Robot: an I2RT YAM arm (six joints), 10 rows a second.
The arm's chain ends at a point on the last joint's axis. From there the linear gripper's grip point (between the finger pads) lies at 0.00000 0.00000 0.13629 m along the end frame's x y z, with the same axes.
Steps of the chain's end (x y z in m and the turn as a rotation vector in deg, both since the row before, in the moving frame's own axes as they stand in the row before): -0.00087 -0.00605 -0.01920 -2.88 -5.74 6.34; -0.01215 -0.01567 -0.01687 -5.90 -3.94 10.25; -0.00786 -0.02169 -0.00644 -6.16 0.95 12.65; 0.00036 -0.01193 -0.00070 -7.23 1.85 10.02; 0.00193 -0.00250 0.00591 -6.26 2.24 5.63; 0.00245 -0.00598 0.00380 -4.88 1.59 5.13
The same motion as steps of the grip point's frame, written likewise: -0.01485 0.00002 -0.02005 -2.88 -5.74 6.34; -0.02270 -0.00258 -0.01791 -5.90 -3.94 10.25; -0.00723 -0.00694 -0.00724 -6.16 0.95 12.65; 0.00323 0.00552 -0.00185 -7.23 1.85 10.02; 0.00651 0.01259 0.00499 -6.26 2.24 5.63; 0.00570 0.00577 0.00325 -4.88 1.59 5.13
